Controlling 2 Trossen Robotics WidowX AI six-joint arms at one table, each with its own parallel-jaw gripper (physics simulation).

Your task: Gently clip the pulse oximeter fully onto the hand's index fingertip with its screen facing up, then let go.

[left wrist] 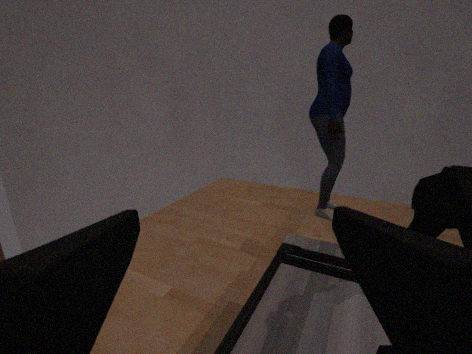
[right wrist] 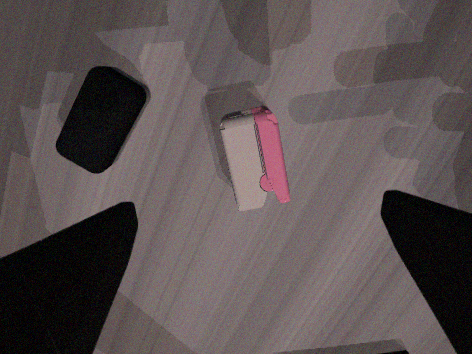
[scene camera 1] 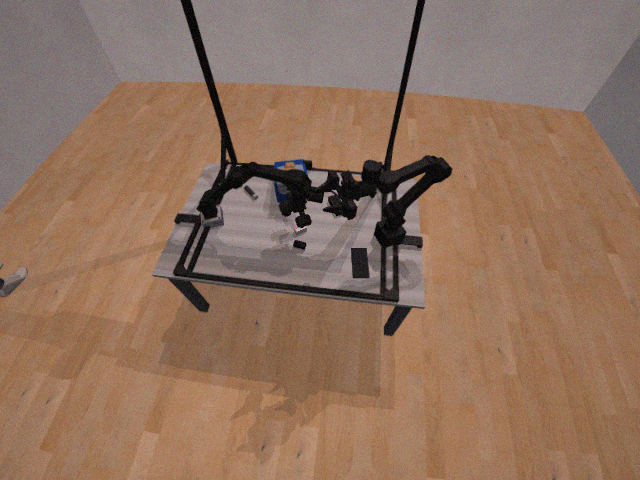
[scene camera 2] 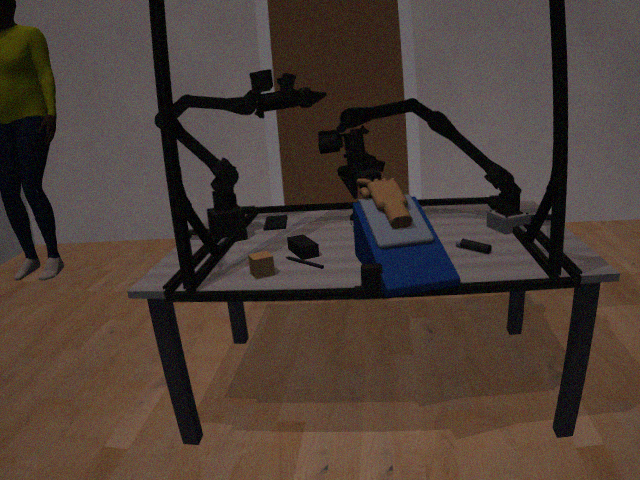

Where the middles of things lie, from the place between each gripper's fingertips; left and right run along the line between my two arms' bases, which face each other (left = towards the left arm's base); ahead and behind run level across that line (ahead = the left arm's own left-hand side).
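As I see it, the pulse oximeter [right wrist: 252, 145] is 400 mm below my left hand, and it is also 120 mm to the right of that hand and 160 mm behind it. My right gripper is 80 mm above the oximeter and 10 mm past it.
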